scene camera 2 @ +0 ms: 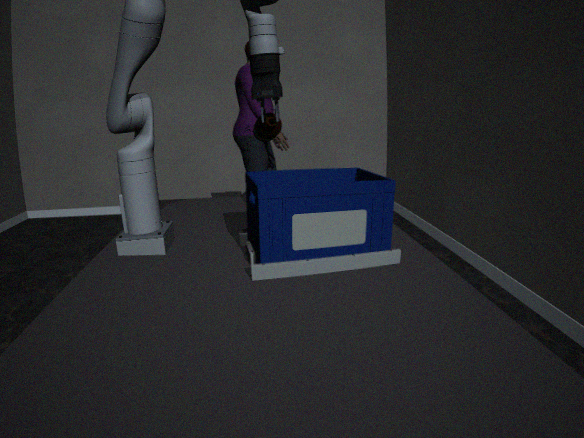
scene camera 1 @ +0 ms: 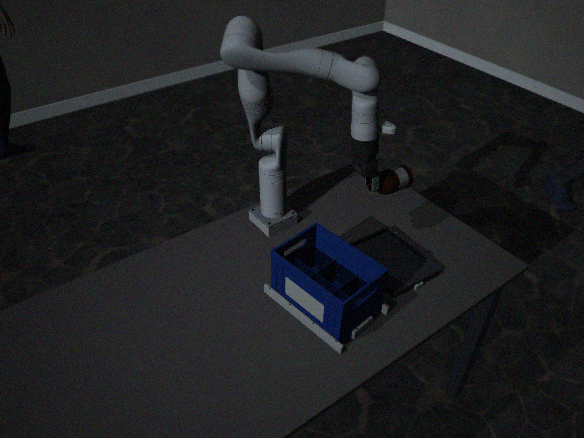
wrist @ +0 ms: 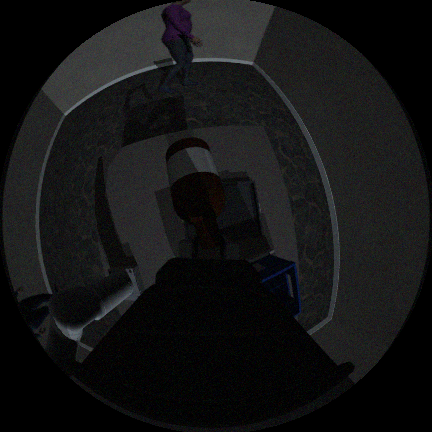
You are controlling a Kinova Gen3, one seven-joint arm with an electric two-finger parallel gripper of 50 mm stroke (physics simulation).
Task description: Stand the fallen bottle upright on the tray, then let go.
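Places are measured from the arm's base along level axes (x ahead, y left, z up), in millimetres.
Pixels of known places: gripper, fingertip midpoint: (scene camera 2: 270,121) (scene camera 1: 371,186) (wrist: 208,242); arm's base at its link origin: (scene camera 2: 144,228) (scene camera 1: 274,210) (wrist: 122,283).
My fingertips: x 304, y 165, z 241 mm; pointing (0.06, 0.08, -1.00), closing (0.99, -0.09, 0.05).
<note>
Ahead of a thing's pixels: the offset from my fingertips to its top centre. "*": to the spot under its first point. Level surfaces: height alone.
The brown bottle with a white label band {68 mm left, 12 mm back, 26 mm up} (scene camera 1: 393,181) (scene camera 2: 268,129) (wrist: 198,192) hangs in the air, tilted over to about level, with its base pointing away from scene camera 2. My gripper (scene camera 1: 373,184) (scene camera 2: 270,113) (wrist: 208,242) points down and is shut on the bottle's neck. The dark tray {* 111 mm left, 45 mm ahead, 280 mm down} (scene camera 1: 397,254) (wrist: 242,202) lies flat on the table behind the crate. The bottle is above the far part of the table, off to the back of the tray in scene camera 1. The tray is mostly hidden behind the crate in scene camera 2.
A blue crate with compartments {209 mm right, 109 mm ahead, 110 mm down} (scene camera 1: 330,280) (scene camera 2: 325,227) (wrist: 280,277) stands next to the tray, with light rails {304 mm right, 134 mm ahead, 255 mm down} (scene camera 1: 305,320) (scene camera 2: 325,265) along its foot. The arm's base (scene camera 1: 272,220) (scene camera 2: 141,243) stands on the table {285 mm down} (scene camera 1: 150,320) (scene camera 2: 250,350). A person in purple (scene camera 2: 246,117) (wrist: 177,25) stands beyond the table.
</note>
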